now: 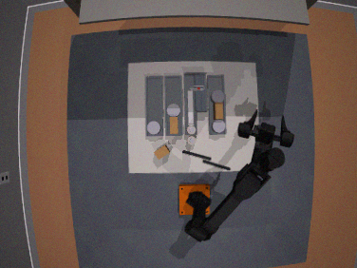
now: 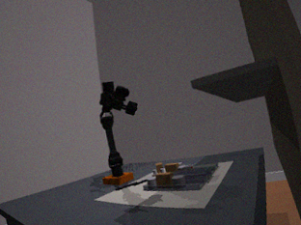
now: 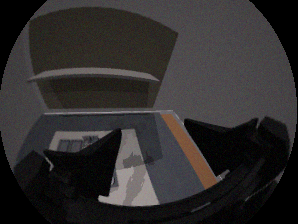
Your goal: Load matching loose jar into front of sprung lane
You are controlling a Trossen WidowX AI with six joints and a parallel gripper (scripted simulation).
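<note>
Right now the white pusher part is 35 cm below my gripper tip, 22 cm to the left of it and 7 cm ahead of it. Round my gripper tip: shelf 47 cm ahead, 21 cm to the left, 4 cm below; sprung lane 39 cm below, 22 cm to the left, 11 cm ahead; small red mark 33 cm below, 21 cm to the left, 15 cm ahead.
</note>
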